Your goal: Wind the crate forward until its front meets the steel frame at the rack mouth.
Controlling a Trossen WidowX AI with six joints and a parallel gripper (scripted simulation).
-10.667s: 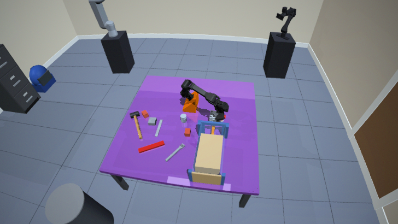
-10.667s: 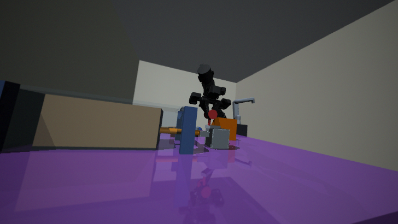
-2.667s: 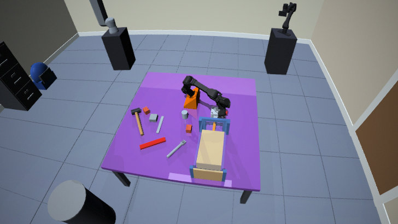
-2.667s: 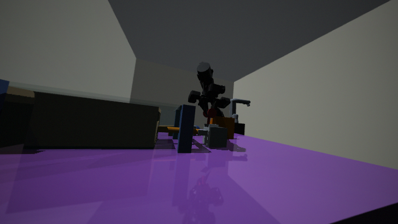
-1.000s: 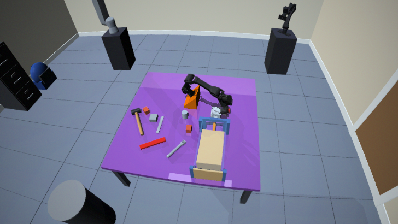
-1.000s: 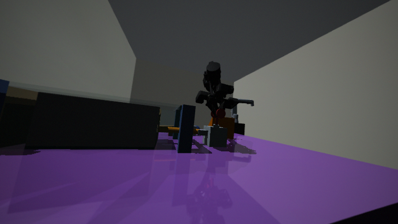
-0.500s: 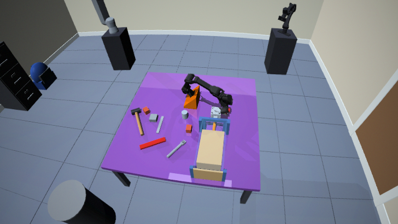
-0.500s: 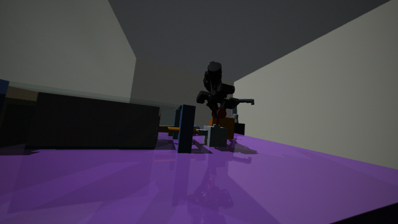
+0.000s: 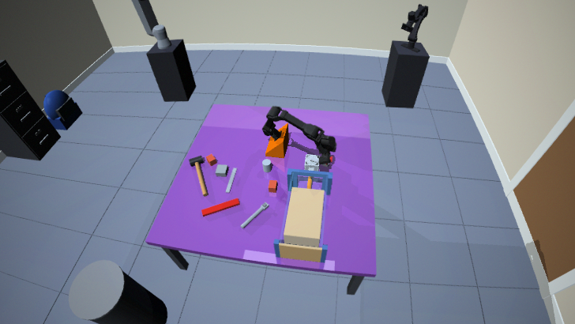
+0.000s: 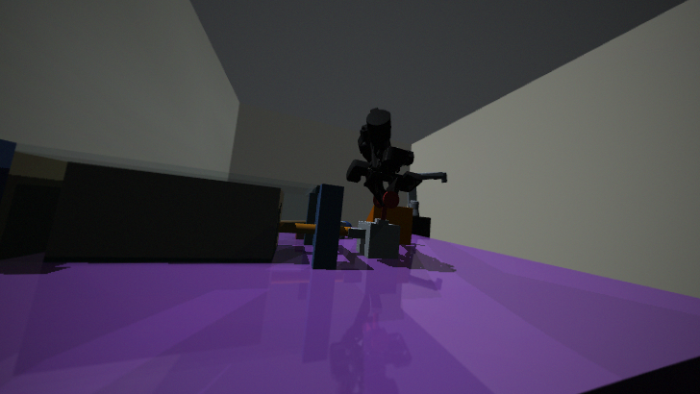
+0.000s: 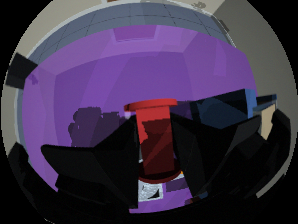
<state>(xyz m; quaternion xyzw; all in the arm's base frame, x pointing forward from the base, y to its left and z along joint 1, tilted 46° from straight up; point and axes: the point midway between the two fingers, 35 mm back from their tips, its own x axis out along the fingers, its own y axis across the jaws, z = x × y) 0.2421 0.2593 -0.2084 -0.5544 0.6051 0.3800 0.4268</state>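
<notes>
The red knob lies 2 cm to the right of my gripper tip. Round my gripper tip: grey bar 62 cm to the right, 13 cm below, 8 cm ahead; then grey winch 12 cm to the right, 10 cm below, 6 cm behind; then winch handle 5 cm to the right, 3 cm below, 2 cm behind.
</notes>
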